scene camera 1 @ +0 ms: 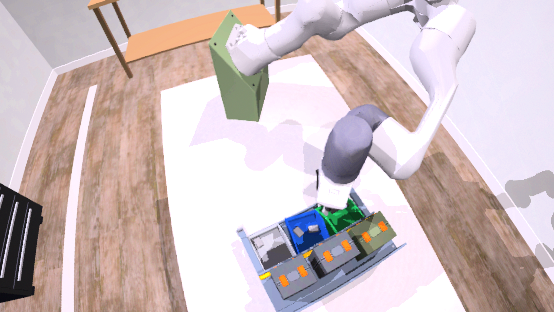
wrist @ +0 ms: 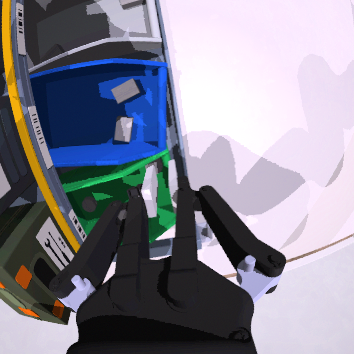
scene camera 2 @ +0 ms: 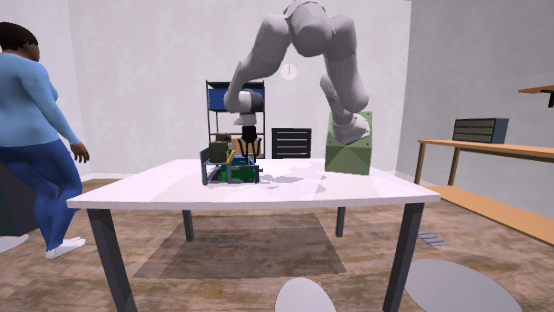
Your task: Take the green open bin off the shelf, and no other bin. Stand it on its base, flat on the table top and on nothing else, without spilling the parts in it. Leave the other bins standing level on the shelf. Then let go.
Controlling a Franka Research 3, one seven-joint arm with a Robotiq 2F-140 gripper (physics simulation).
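The green open bin (scene camera 1: 347,215) (scene camera 2: 242,173) (wrist: 162,217) sits in the end place of the low shelf (scene camera 1: 270,295) (scene camera 2: 204,172) (wrist: 175,125). A round grey part (wrist: 89,203) lies in it. My gripper (scene camera 2: 249,159) (wrist: 162,172) points down at the bin's front wall. Its fingers are narrowly apart, one pad inside the bin and one outside, with the wall between them and a small gap showing. The hand hides the fingertips in scene camera 1. The blue bin (scene camera 1: 305,222) (wrist: 95,110), with two blocks, and the grey bin (scene camera 1: 270,250) (wrist: 75,25) sit alongside.
The shelf stands on the white table (scene camera 1: 210,200) (scene camera 2: 150,192) (wrist: 240,75). An olive case (scene camera 1: 375,232) (scene camera 2: 218,151) (wrist: 25,255) and two grey cases (scene camera 1: 294,275) (scene camera 1: 335,250) stand behind the bins. The arm's green pedestal (scene camera 1: 237,95) (scene camera 2: 348,160) stands farther along. A person (scene camera 2: 30,100) stands beside the table.
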